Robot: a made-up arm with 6 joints.
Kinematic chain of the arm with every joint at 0, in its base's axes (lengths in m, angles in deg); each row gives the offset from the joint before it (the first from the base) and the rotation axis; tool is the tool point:
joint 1: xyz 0 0 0.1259 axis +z
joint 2: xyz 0 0 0 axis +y
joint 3: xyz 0 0 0.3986 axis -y
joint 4: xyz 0 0 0 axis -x
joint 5: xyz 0.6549 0 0 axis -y
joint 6: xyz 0 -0.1 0 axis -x
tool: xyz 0 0 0
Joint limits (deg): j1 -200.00..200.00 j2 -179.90..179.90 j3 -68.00..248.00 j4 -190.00..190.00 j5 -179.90..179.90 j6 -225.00..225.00
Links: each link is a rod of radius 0.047 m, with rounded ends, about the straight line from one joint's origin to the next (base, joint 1, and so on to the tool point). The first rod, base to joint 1, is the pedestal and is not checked.
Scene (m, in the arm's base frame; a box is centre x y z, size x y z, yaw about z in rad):
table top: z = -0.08
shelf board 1: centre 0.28 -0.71 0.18 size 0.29 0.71 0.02 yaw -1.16
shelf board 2: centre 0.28 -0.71 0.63 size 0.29 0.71 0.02 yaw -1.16
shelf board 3: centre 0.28 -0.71 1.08 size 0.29 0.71 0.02 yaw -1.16
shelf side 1: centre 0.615 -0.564 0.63 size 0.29 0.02 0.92 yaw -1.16
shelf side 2: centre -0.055 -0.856 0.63 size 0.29 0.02 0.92 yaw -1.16
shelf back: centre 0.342 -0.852 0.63 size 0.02 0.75 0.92 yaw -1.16
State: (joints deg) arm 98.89 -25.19 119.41 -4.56 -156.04 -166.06
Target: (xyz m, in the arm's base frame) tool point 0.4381 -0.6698 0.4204
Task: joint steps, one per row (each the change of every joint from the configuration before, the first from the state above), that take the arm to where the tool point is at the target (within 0.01 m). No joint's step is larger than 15 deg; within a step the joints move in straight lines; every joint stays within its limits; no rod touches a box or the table.
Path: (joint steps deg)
1: -3.03 14.07 14.45 2.23 0.00 0.00
2: -3.02 14.07 14.46 2.24 0.00 0.00
3: -3.03 14.07 14.45 2.23 0.00 0.00
4: 6.96 1.42 11.25 1.68 0.00 0.00
5: 6.96 1.41 11.24 1.68 0.00 0.00
6: 6.96 1.42 11.25 1.69 0.00 0.00
7: 6.96 1.42 11.25 1.68 0.00 0.00
8: -0.55 -14.61 -14.16 -2.18 0.00 0.00
9: -0.54 -14.61 -14.16 -2.18 0.00 0.00
10: -0.54 -14.61 -14.16 -2.17 0.00 0.00

